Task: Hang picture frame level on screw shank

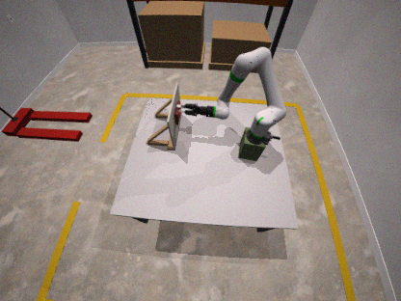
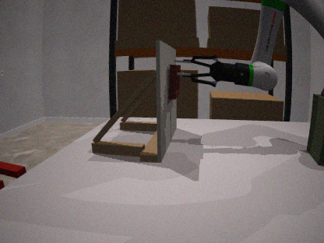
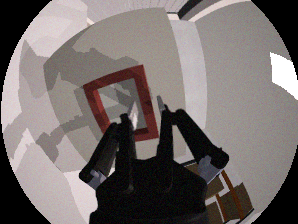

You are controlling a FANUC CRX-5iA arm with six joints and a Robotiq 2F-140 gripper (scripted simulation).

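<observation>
My gripper is now 40 mm short of the red picture frame, 10 mm to the right of it and 50 mm above it. Round my hand: grey wall panel: 50 mm ahead, 10 mm to the left, 110 mm below.
</observation>
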